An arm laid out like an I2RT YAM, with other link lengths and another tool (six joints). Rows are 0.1 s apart.
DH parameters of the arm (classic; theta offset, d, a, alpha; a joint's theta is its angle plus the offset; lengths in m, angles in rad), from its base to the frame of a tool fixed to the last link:
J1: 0 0.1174 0.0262 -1.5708
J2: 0 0 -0.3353 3.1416
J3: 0.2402 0 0.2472 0
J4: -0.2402 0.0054 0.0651 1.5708
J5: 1.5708 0.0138 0 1.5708
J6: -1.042 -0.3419 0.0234 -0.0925
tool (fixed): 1.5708 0.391 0 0
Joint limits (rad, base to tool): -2.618..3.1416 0..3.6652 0..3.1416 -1.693..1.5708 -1.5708..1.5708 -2.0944..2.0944
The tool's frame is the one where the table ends.
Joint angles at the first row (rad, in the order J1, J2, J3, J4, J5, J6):
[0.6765 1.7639 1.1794 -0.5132 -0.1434 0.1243]
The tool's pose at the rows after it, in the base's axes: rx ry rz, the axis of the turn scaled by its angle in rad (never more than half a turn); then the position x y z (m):
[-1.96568 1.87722 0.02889 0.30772 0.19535 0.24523]
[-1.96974 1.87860 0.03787 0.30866 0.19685 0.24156]
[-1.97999 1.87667 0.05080 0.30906 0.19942 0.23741]
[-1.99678 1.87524 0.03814 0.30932 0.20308 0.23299]
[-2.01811 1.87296 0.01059 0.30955 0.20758 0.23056]
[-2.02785 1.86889 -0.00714 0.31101 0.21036 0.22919]
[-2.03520 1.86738 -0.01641 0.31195 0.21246 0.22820]
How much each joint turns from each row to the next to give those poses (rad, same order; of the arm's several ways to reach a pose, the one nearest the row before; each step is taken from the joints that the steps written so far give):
[0.0015 0.0055 -0.0131 0.0198 -0.0039 0.0007]
[0.0008 0.0096 -0.0020 0.0069 -0.0057 0.0008]
[0.0036 0.0109 -0.0015 0.0052 -0.0081 -0.0008]
[0.0090 0.0146 -0.0003 0.0048 0.0117 -0.0037]
[0.0123 0.0146 0.0071 -0.0043 0.0229 -0.0059]
[0.0050 0.0106 0.0068 0.0005 0.0131 -0.0053]
[0.0036 0.0080 0.0059 -0.0018 0.0074 -0.0027]

